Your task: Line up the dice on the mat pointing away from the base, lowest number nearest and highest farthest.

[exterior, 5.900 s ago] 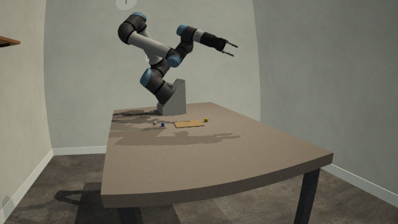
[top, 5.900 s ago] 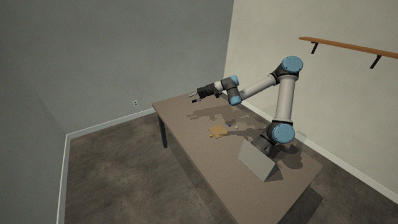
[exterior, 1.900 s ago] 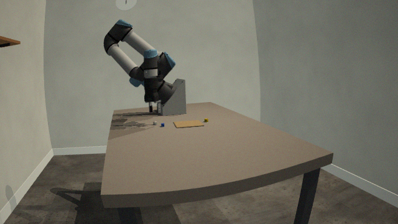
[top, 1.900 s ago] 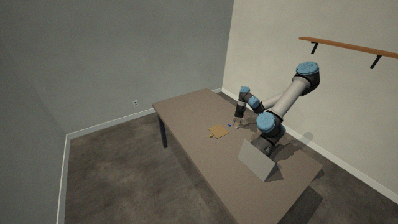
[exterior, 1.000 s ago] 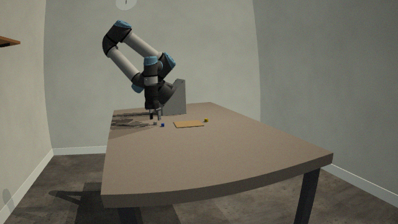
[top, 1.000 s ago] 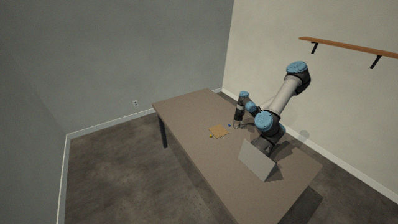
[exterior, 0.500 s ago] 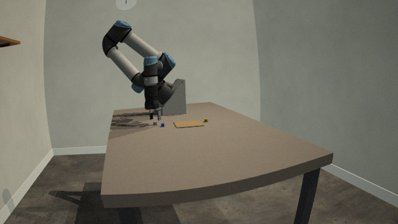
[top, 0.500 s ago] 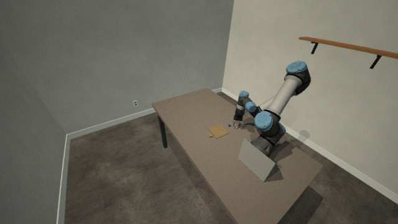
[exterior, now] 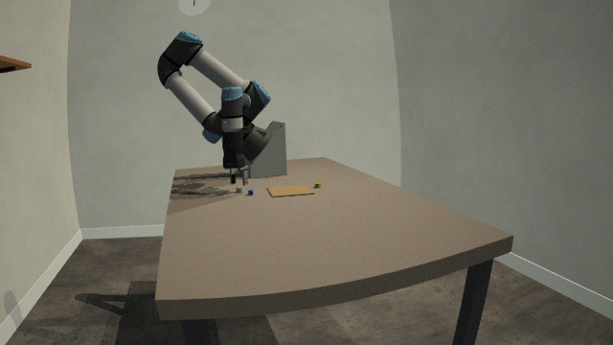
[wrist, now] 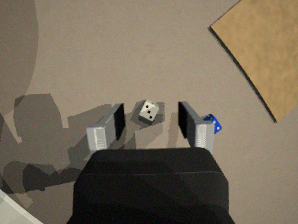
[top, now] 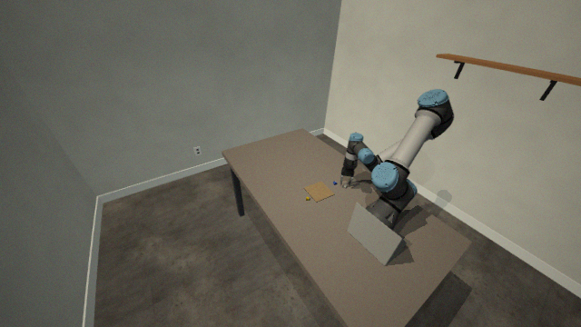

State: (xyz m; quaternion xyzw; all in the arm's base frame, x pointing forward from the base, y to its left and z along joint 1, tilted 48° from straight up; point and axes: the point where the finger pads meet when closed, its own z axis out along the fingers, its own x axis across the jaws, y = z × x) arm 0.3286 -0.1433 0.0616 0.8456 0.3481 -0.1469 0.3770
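My hand is 4 cm above the white die. From my hand the other things lie so: yellow die (27 cm to the left, 5 cm ahead, 4 cm below); then tan mat (17 cm to the left, 6 cm ahead, 4 cm below); then blue die (6 cm ahead, 4 cm below, 3 cm to the left).
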